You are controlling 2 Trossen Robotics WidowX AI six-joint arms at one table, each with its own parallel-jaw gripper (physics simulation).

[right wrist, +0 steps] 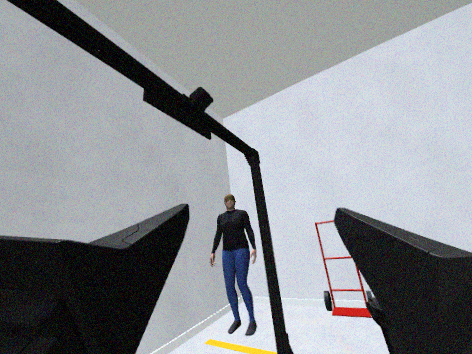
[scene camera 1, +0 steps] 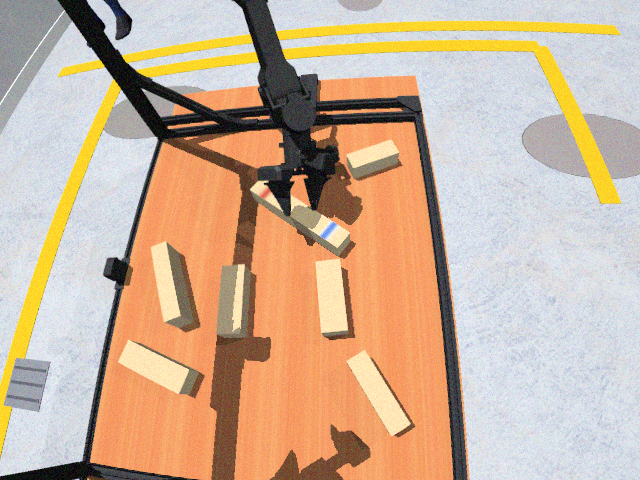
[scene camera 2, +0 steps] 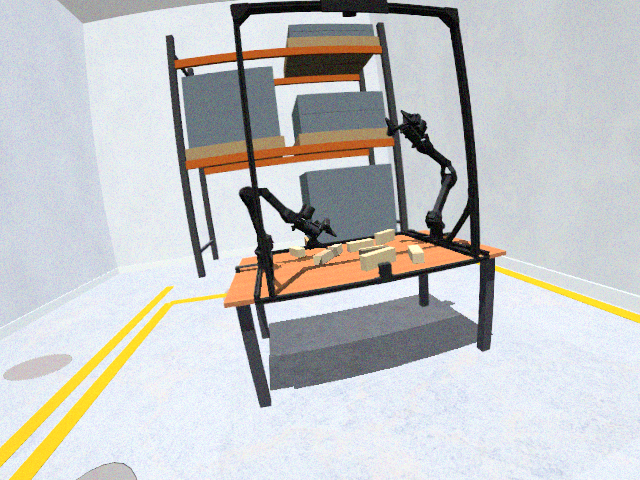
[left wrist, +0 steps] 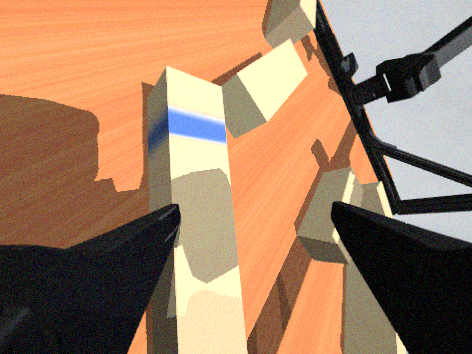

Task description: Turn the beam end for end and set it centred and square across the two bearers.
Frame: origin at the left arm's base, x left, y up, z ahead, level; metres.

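Seen in the pictures: left gripper, fingertip midpoint: (scene camera 1: 301, 212) (scene camera 2: 332, 242) (left wrist: 254, 210); right gripper, fingertip midpoint: (right wrist: 261, 212) (scene camera 2: 392, 114); left arm's base, origin of the base link: (scene camera 1: 281, 113); right arm's base, origin of the base link: (scene camera 2: 436, 239) (left wrist: 355, 96).
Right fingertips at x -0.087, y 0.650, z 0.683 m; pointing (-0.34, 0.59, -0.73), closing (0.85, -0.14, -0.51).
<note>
Offsets run from my right fingertips to a thing's middle. Level surfaces: height alone.
The beam {dy -0.646, dx +0.152, dz -0.356 m} (scene camera 1: 306, 217) (scene camera 2: 323, 256) (left wrist: 207, 200), pale with a blue band near one end and a red band near the other, lies slanted on the table. In scene camera 1 its blue end points lower right and its red end upper left. My left gripper (scene camera 1: 301, 209) (scene camera 2: 324, 239) (left wrist: 254, 210) is open and empty above the beam's middle; in the left wrist view one fingertip overlaps the beam's left edge. My right gripper (scene camera 2: 395, 117) (right wrist: 261, 212) is open and empty, raised high. Two upright-running blocks {dy -0.645, dx +0.025, dz -0.156 m} (scene camera 1: 232, 300) {dy -0.645, dx +0.228, dz -0.163 m} (scene camera 1: 330, 297) lie roughly parallel; which blocks are the bearers I cannot tell.
Other plain blocks lie at the upper right (scene camera 1: 371, 156), left (scene camera 1: 168, 281), lower left (scene camera 1: 155, 365) and lower right (scene camera 1: 377, 390) in scene camera 1. A black frame (scene camera 1: 436, 248) borders the wooden table {dy -0.669 m} (scene camera 1: 289, 403). A person (right wrist: 234, 235) stands beyond it.
</note>
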